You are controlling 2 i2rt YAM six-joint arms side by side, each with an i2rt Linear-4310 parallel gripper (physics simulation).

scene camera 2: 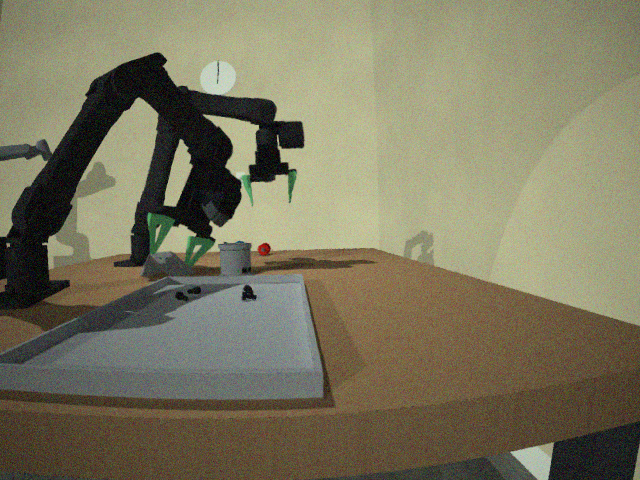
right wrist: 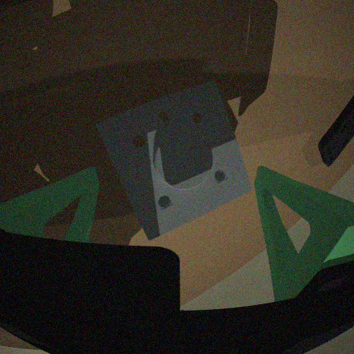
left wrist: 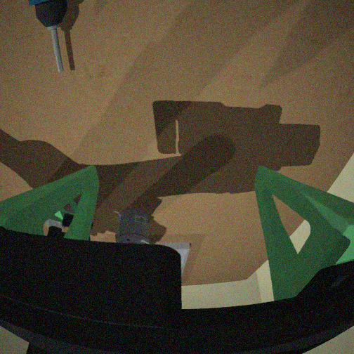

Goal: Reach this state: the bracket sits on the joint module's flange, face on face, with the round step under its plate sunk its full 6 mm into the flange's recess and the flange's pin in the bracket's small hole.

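Seen in the pictures: left gripper, fingertip midpoint: (scene camera 2: 271,204); right gripper, fingertip midpoint: (scene camera 2: 169,262); left arm's base, link origin: (scene camera 2: 143,262); right arm's base, link origin: (scene camera 2: 29,296).
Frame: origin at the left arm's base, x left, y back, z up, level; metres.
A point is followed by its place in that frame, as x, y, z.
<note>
The grey bracket (scene camera 2: 166,263) @(-0.260, -0.195, 0.025) (right wrist: 192,212) rests on the table at the left of the scene view. In the right wrist view its holed plate and round step face the camera, partly in shadow. The joint module (scene camera 2: 235,259) @(-0.276, -0.340, 0.033) (left wrist: 134,226), a short grey cylinder, stands upright to the right of the bracket in the scene view; its pin and recess cannot be made out. My right gripper (scene camera 2: 172,258) @(-0.235, -0.190, 0.025) (right wrist: 176,175) is open and empty, its fingertips close over the bracket and spread on either side of it. My left gripper (scene camera 2: 271,203) @(0.044, -0.348, 0.144) (left wrist: 176,174) is open and empty, high above the table.
A grey tray (scene camera 2: 155,382) @(-0.779, -0.431, 0.010) (left wrist: 185,250) stands in front of the joint module, with small black parts (scene camera 2: 248,293) @(-0.501, -0.419, 0.011) in it. A red round object (scene camera 2: 264,249) @(0.192, -0.296, 0.018) lies behind. A blue-and-black tool with a metal shaft (left wrist: 56,50) lies on the table. A black object (right wrist: 337,137) shows at the right edge.
</note>
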